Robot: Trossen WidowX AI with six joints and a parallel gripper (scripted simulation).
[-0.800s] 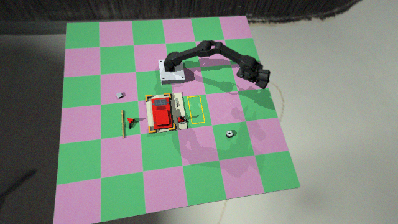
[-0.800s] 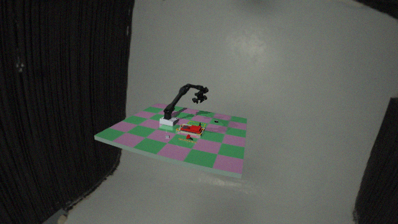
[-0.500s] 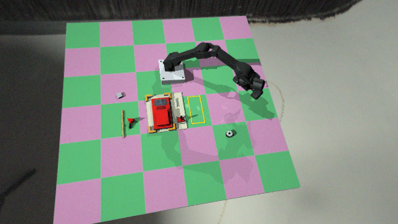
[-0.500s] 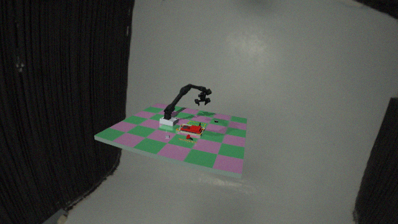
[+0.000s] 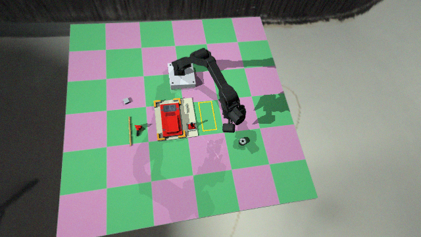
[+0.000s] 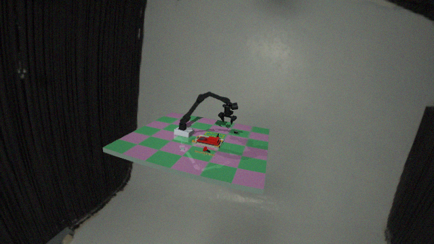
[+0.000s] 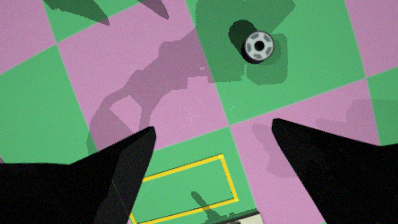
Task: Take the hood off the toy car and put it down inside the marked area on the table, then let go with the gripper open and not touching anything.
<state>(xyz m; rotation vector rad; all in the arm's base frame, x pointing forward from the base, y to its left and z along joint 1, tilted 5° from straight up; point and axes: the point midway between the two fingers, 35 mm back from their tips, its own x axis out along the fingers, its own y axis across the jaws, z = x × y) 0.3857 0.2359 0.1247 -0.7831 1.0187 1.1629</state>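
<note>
The red hood is 40 mm behind my gripper tip, 330 mm to the right of it and 70 mm below it. The rest, counted from my gripper tip: wooden stick: 40 mm behind, 560 mm to the right, 110 mm below.
</note>
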